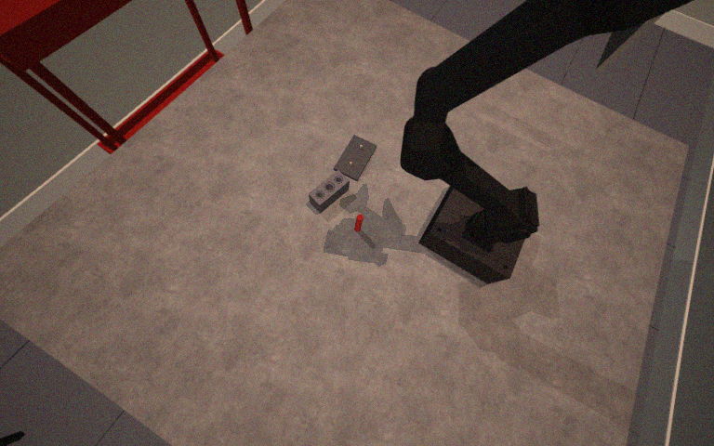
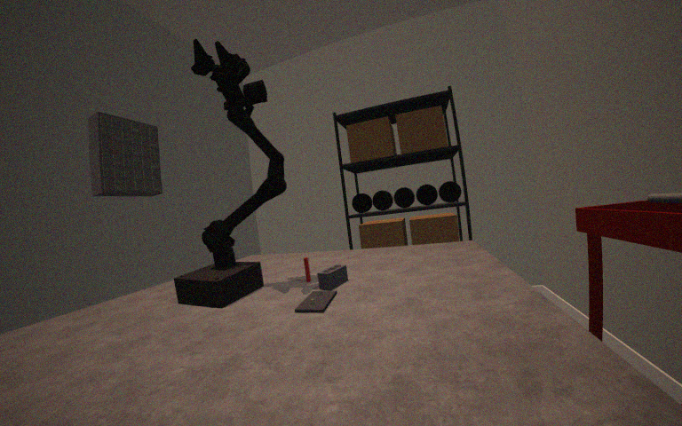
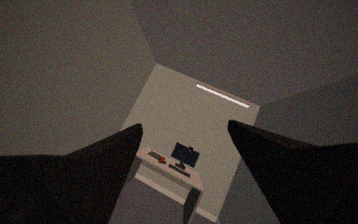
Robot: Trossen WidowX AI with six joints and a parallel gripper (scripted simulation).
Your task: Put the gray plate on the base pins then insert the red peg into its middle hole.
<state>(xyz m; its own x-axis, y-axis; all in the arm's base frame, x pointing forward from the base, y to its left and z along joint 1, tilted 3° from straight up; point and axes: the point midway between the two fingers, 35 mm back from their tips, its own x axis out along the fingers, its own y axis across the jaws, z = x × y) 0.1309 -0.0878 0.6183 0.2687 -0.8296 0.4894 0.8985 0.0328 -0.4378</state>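
The gray plate is 67 cm below my gripper tip, 23 cm to the left of it and 19 cm ahead of it. Round my gripper tip: flat dark base: 70 cm below, 19 cm ahead, 9 cm to the left; then red peg: 67 cm below, 26 cm to the left, 8 cm ahead.
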